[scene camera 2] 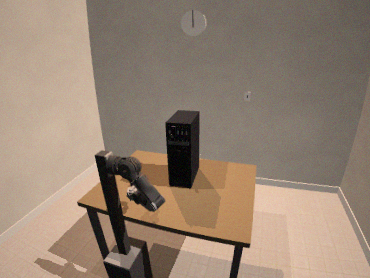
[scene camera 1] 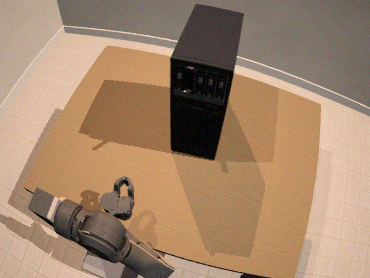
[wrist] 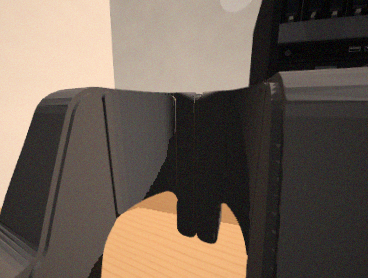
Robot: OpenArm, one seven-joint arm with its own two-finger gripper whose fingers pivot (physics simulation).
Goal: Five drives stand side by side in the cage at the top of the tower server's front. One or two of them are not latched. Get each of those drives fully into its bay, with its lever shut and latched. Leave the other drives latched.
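Observation:
The black tower server (scene camera 1: 195, 127) (scene camera 2: 180, 167) (wrist: 264, 50) stands upright on the table. Its drive cage is at the top of the front. In scene camera 1 the second drive from the left (scene camera 1: 188, 80) looks different from the others, with bright spots at its top and bottom; its lever's exact position is too small to tell. The first (scene camera 1: 179, 76), third (scene camera 1: 200, 80), fourth (scene camera 1: 210, 82) and fifth (scene camera 1: 221, 83) drives look alike. The wrist view shows lower ends of several drives at upper right. My gripper (scene camera 1: 124, 180) (scene camera 2: 131, 192) (wrist: 204, 163) is shut and empty, well in front and left of the tower.
The wooden table (scene camera 1: 150, 170) (scene camera 2: 230, 200) (wrist: 170, 250) carries the tower towards its back. The arm (scene camera 1: 102, 235) (scene camera 2: 147, 192) reaches over the front left table edge from its post (scene camera 2: 112, 210). Grey walls stand behind the table, with a round clock (scene camera 2: 193, 23).

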